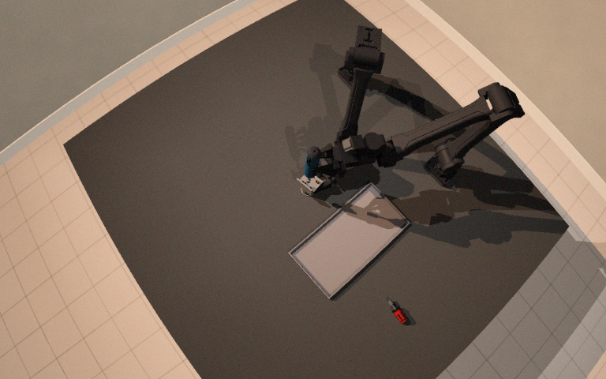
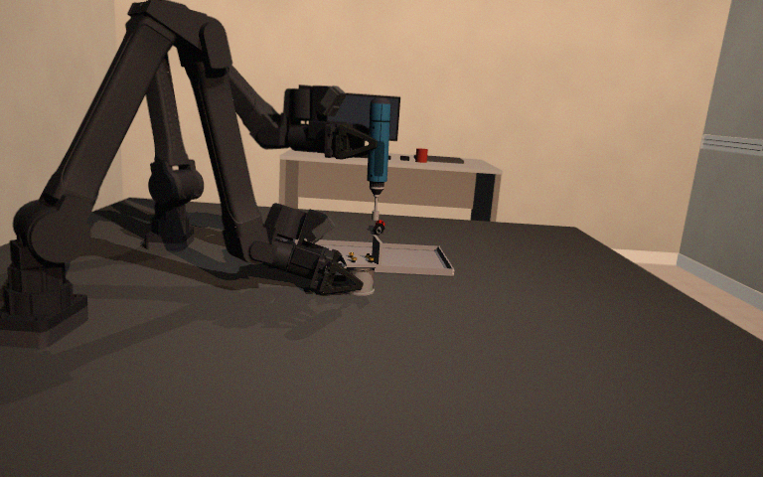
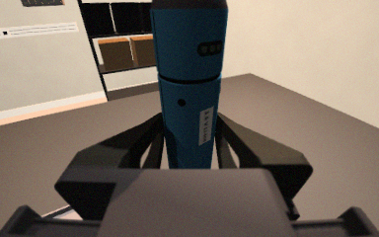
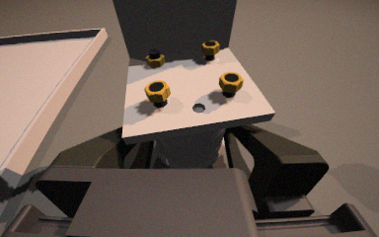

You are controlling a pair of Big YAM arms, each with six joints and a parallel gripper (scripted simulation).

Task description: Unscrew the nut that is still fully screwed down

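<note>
My right gripper is now 10 mm below the joint module. Round my right hand: nut (20 mm ahead, 20 mm to the left, 50 mm above); then grey bracket (50 mm above); then tip (20 mm ahead, 20 mm to the left, 140 mm above).
</note>
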